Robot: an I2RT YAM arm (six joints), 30 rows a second.
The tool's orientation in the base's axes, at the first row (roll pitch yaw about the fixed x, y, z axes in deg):
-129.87 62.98 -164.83
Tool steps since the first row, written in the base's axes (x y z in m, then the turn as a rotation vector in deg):
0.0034 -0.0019 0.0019 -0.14 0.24 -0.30
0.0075 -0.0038 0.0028 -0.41 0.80 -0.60
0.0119 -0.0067 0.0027 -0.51 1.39 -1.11
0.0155 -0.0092 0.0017 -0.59 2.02 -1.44
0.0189 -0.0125 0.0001 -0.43 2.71 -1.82
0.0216 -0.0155 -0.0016 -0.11 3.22 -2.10
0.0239 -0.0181 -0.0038 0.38 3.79 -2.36
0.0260 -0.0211 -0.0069 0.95 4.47 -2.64
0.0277 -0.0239 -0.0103 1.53 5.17 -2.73
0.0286 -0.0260 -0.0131 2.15 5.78 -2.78
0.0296 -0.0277 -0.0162 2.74 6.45 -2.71
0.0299 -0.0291 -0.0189 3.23 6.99 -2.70
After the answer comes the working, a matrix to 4 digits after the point.
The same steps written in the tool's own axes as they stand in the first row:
-0.0030 -0.0005 0.0031 0.30 0.23 -0.16
-0.0053 -0.0003 0.0071 0.62 0.65 -0.61
-0.0068 -0.0004 0.0121 1.05 1.24 -0.88
-0.0072 -0.0003 0.0166 1.30 1.82 -1.22
-0.0069 -0.0007 0.0216 1.49 2.58 -1.40
-0.0062 -0.0012 0.0259 1.54 3.25 -1.38
-0.0049 -0.0013 0.0298 1.49 4.03 -1.27
-0.0027 -0.0016 0.0340 1.40 4.95 -1.16
-0.0001 -0.0018 0.0380 1.15 5.83 -1.11
0.0022 -0.0021 0.0407 0.85 6.64 -0.99
0.0047 -0.0019 0.0434 0.45 7.44 -0.96
0.0072 -0.0019 0.0452 0.16 8.11 -0.92

The tool's axes in the first row as the columns of a matrix, in the base's axes (rounded; the answer above uses it unrounded):
-0.4385 0.4921 0.7520
-0.1189 0.7976 -0.5913
-0.8908 -0.3487 -0.2912

